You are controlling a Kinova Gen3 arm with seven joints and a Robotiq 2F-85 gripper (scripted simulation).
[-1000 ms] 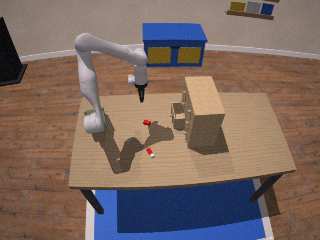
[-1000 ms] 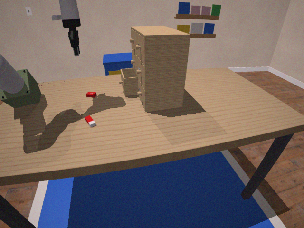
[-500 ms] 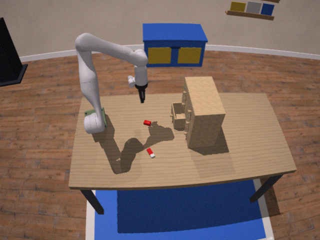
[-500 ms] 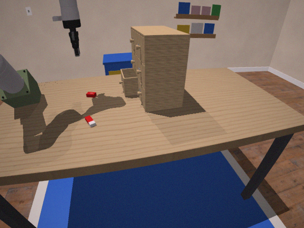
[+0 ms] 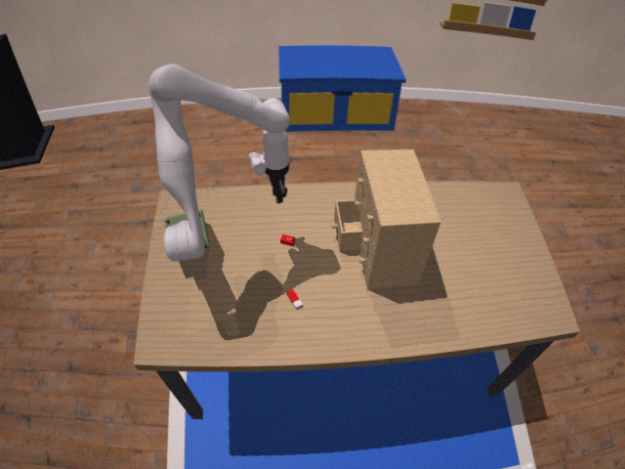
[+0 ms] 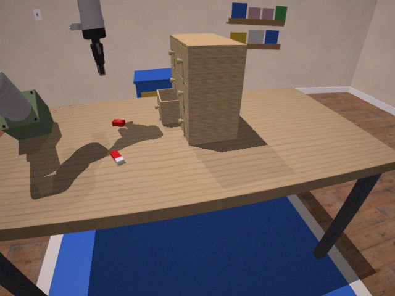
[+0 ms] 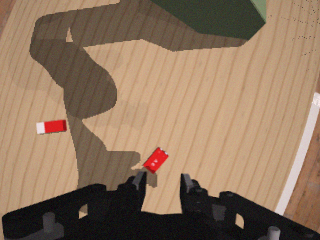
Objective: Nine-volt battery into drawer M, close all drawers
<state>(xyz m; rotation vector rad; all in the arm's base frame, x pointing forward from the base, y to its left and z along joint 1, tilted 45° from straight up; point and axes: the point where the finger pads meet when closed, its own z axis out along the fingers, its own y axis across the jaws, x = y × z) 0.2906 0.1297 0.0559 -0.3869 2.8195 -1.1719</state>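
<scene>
My hand is 2 cm short of the nine-volt battery, 1 cm to the left of it and 22 cm above it. Also, from my hand: red-and-white object (2 cm ahead, 26 cm to the right, 22 cm below).
</scene>
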